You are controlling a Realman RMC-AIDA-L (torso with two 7-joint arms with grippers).
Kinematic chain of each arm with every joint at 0, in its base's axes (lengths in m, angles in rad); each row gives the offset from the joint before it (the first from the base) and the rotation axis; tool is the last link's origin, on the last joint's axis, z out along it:
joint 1: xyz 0 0 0.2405 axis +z
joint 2: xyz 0 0 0 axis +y
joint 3: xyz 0 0 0.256 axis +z
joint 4: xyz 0 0 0 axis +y
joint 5: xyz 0 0 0.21 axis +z
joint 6: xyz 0 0 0 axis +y
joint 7: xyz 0 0 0.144 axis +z
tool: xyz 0 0 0
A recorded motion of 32 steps. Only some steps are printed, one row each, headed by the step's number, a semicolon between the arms.
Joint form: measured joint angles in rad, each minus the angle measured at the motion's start. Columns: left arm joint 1, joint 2, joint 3, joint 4, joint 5, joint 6, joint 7; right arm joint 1, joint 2, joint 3, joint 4, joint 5, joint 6, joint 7.
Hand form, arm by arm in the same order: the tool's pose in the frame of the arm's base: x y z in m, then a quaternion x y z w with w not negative. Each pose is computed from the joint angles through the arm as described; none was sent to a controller.
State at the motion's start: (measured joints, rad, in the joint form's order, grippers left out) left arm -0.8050 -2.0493 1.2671 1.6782 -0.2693 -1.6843 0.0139; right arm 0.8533 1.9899 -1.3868 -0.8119 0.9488 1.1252 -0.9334
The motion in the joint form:
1: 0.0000 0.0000 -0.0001 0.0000 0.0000 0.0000 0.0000; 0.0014 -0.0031 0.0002 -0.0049 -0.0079 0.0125 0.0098
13: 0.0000 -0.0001 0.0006 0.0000 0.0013 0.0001 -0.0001; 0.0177 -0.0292 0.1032 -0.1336 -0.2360 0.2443 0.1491
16: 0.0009 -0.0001 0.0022 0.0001 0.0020 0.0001 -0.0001; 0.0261 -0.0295 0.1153 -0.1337 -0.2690 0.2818 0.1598
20: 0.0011 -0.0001 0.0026 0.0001 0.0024 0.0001 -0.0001; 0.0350 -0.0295 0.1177 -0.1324 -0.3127 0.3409 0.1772
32: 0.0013 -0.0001 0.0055 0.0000 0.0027 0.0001 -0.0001; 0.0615 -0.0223 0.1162 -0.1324 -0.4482 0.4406 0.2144
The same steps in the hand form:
1: -0.0865 0.3918 0.0919 -0.80513 -0.43251 0.07221 0.39936; 0.1563 0.4254 -0.0312 -0.95601 0.24015 -0.04026 0.16358
13: -0.0865 0.3918 0.0918 -0.80498 -0.43232 0.07260 0.39980; 0.1586 0.4242 0.0097 -0.94049 0.26783 -0.12102 0.17057
16: -0.0868 0.3917 0.0916 -0.80495 -0.43213 0.07337 0.39992; 0.1606 0.4222 0.0124 -0.93737 0.27377 -0.13814 0.16526
20: -0.0869 0.3917 0.0916 -0.80490 -0.43208 0.07361 0.40003; 0.1649 0.4166 0.0141 -0.93197 0.28266 -0.16842 0.15221
32: -0.0867 0.3915 0.0911 -0.80536 -0.43122 0.07460 0.39986; 0.1729 0.4095 0.0197 -0.91295 0.29229 -0.24435 0.14622

